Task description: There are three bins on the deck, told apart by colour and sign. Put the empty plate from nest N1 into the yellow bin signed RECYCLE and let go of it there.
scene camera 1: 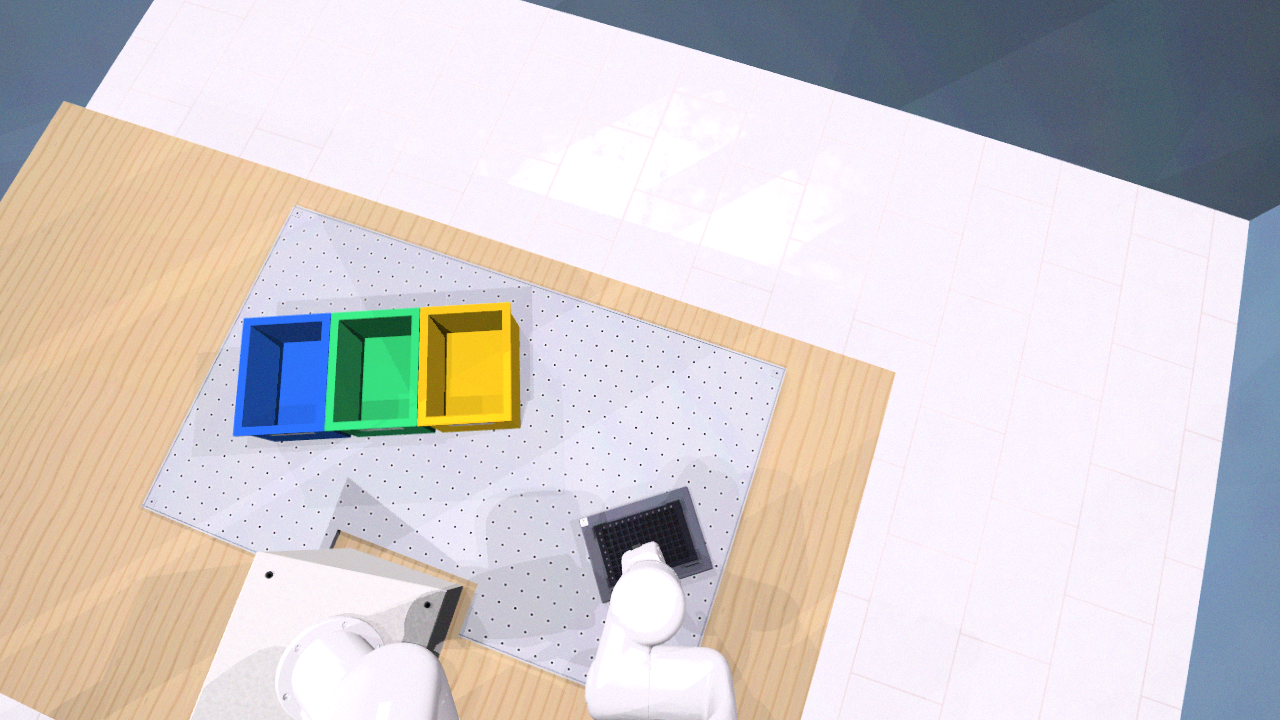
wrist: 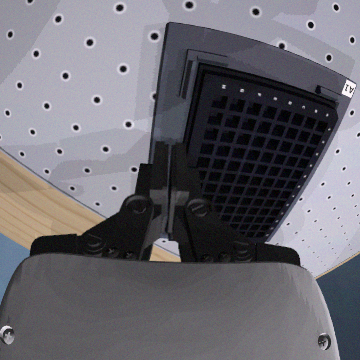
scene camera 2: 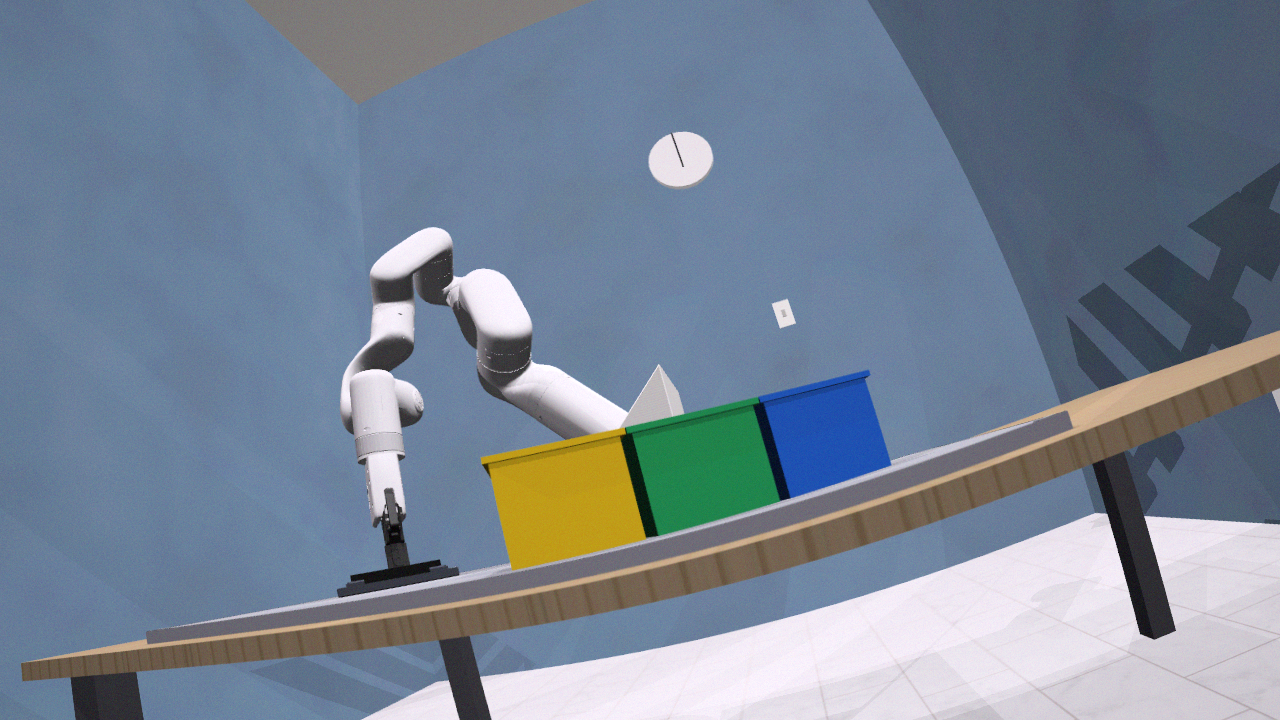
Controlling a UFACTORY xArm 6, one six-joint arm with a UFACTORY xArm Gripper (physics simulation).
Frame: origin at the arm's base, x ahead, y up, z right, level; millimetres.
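Seen in the pictures: gripper, between the fingertips: [wrist: 168, 163]; arm's base, origin of its link: [scene camera 1: 331, 668].
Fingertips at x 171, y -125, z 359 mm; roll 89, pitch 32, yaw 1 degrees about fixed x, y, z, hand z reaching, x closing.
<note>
Offsets run from my fingertips to a thing's top centre. "*": to the spot under its first point.
The black plate with a grid of wells {* dz -6, dx +73, dy +4 mm} [scene camera 1: 657, 526] [scene camera 2: 426, 566] [wrist: 260, 150] lies on the dark grey nest [scene camera 1: 588, 548] [scene camera 2: 358, 590] [wrist: 172, 100]. In the wrist view a gap shows between the plate and the nest's corner bracket on the left. My gripper [scene camera 2: 396, 564] [wrist: 168, 163] is shut and empty. Its fingertips are low at the plate's side, close to its edge; whether they touch is unclear. Scene camera 1 hides them under the wrist. The yellow bin {* dz -255, dx +256, dy +15 mm} [scene camera 1: 515, 367] [scene camera 2: 568, 505] stands upright and looks empty inside. Its sign is not readable.
The green bin {dz -436, dx +204, dy +79 mm} [scene camera 1: 375, 380] [scene camera 2: 707, 470] stands against the yellow one, with the blue bin {* dz -577, dx +171, dy -15 mm} [scene camera 1: 304, 385] [scene camera 2: 827, 438] beyond it. All stand on the perforated deck [scene camera 1: 572, 429] [scene camera 2: 769, 519]. The pale robot base block [scene camera 1: 237, 626] is at the front left of scene camera 1.
</note>
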